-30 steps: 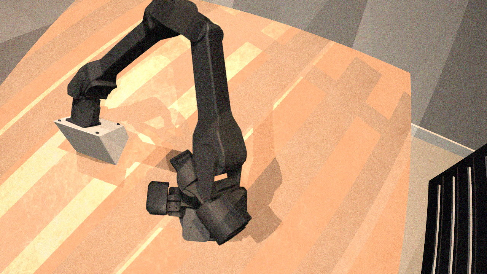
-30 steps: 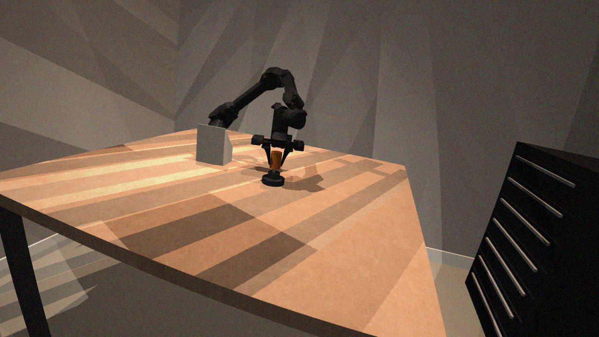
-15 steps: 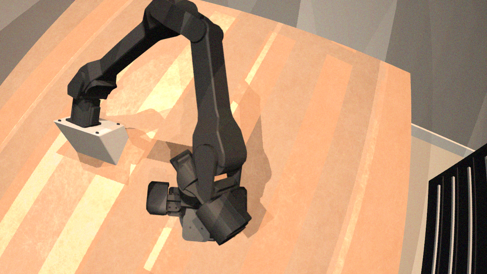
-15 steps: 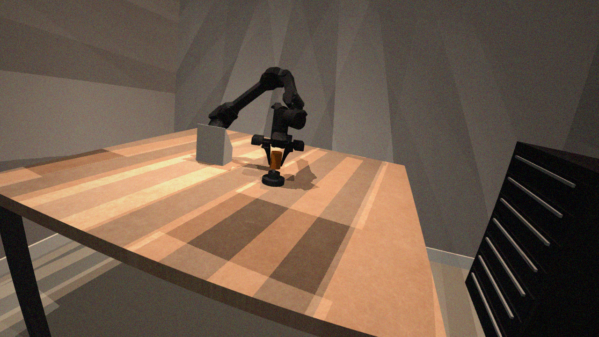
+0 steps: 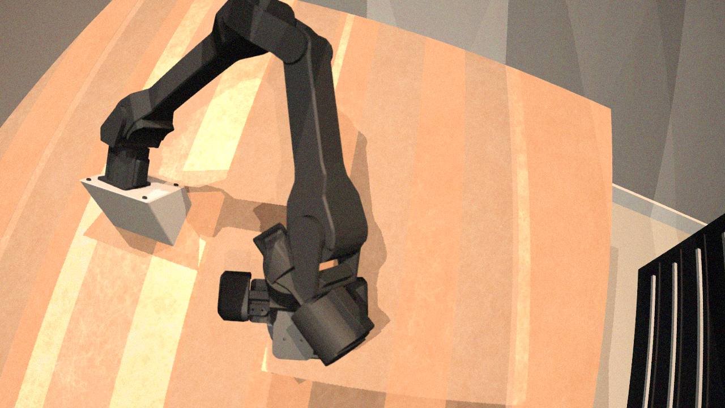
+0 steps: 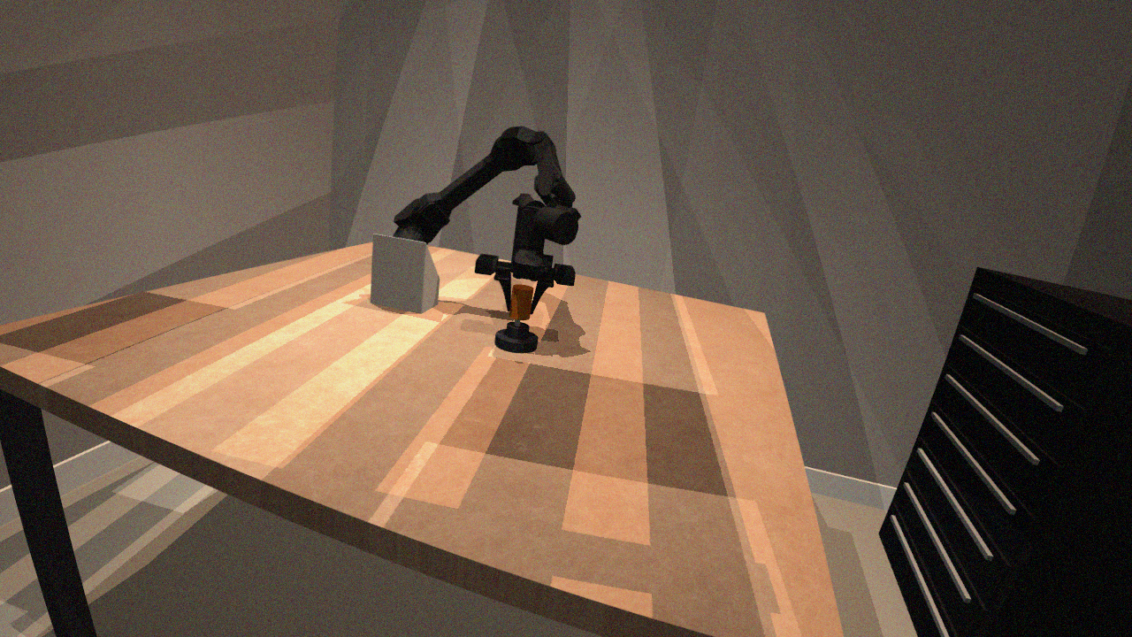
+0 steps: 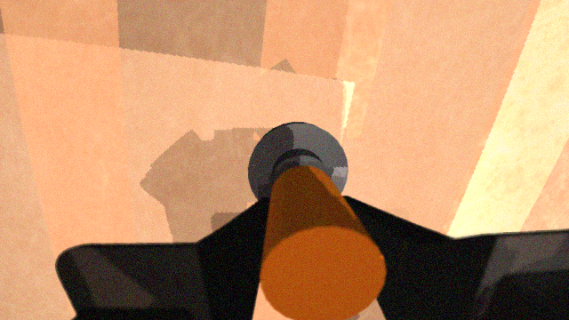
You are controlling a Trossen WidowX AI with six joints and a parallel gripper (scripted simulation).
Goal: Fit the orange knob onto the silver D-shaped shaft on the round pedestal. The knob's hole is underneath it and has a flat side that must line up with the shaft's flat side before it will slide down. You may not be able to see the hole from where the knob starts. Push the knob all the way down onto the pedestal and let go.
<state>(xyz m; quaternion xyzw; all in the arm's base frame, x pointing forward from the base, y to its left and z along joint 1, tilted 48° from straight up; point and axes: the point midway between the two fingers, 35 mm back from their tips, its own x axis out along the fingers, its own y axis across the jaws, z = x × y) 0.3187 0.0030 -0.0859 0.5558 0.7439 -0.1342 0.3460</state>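
Now: the orange knob 30 mm above my gripper tip. Also, from my gripper tip: round pedestal: 40 mm below.
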